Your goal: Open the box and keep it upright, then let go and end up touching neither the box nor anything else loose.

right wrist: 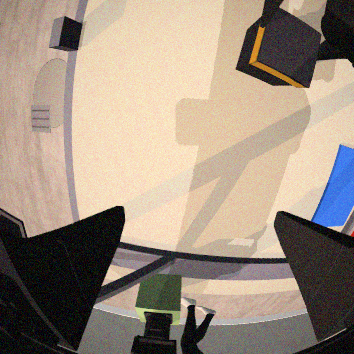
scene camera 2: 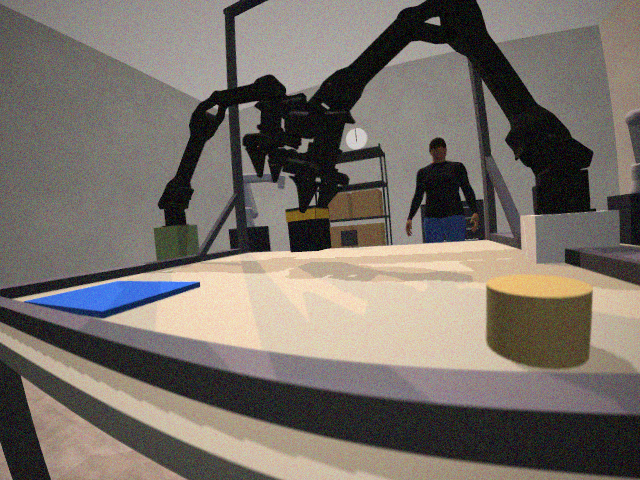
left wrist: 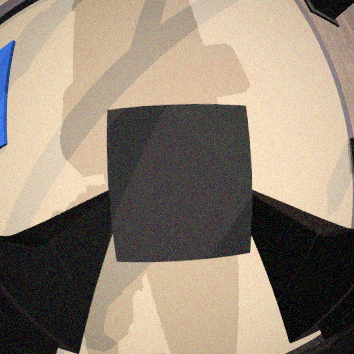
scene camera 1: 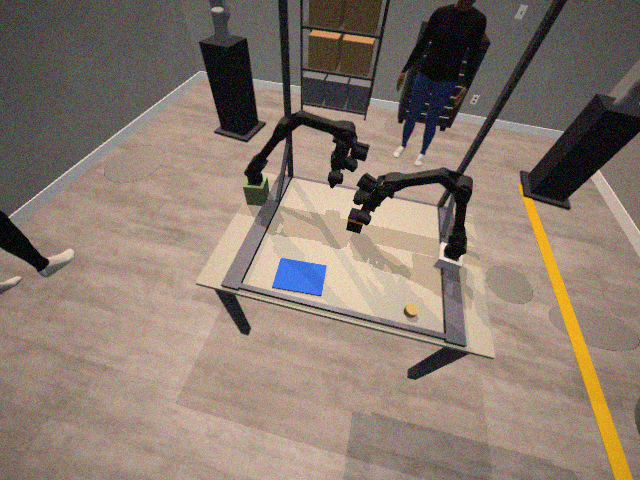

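Observation:
The black box has a yellow band below its dark top and hangs upright, a little above the table. Its lid looks closed. My left gripper points down and is shut on the box's upper part, one finger at each side. The box hides much of the fingertips in the left wrist view. My right gripper is open and empty, higher up and farther back, apart from the box.
A flat blue panel lies near the front left of the table in scene camera 1. A short yellow cylinder stands near the front right. Dark frame posts rise behind the work area.

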